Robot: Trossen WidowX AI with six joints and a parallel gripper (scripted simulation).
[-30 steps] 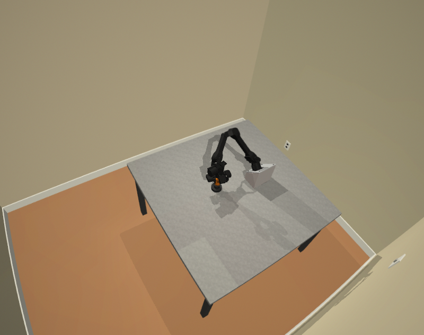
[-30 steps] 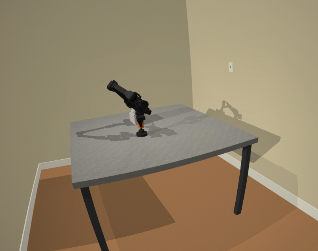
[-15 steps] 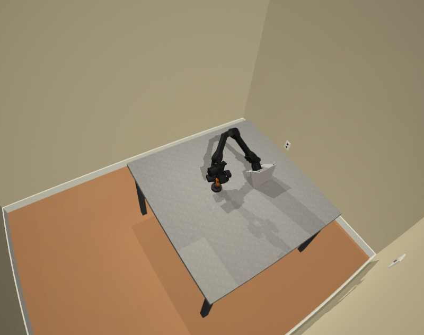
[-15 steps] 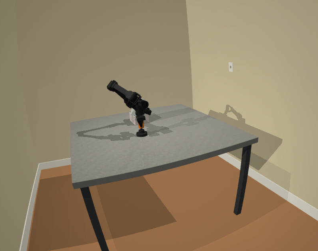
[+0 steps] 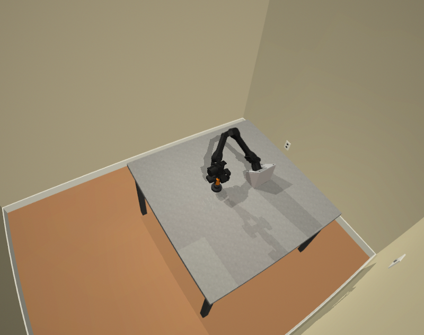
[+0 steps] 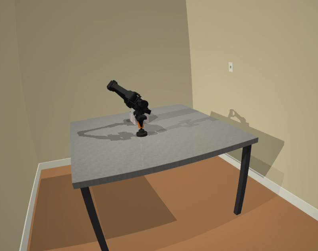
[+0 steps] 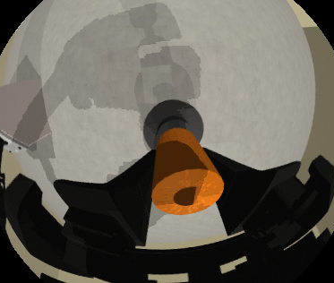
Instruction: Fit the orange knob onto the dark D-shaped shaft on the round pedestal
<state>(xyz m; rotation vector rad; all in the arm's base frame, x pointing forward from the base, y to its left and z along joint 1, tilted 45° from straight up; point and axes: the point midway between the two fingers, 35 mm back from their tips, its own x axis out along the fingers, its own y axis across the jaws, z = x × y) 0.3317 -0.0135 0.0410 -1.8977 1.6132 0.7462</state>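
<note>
Right now the orange knob is 20 mm above my gripper tip. Also, from my gripper tip: dark round pedestal (40 mm below).
</note>
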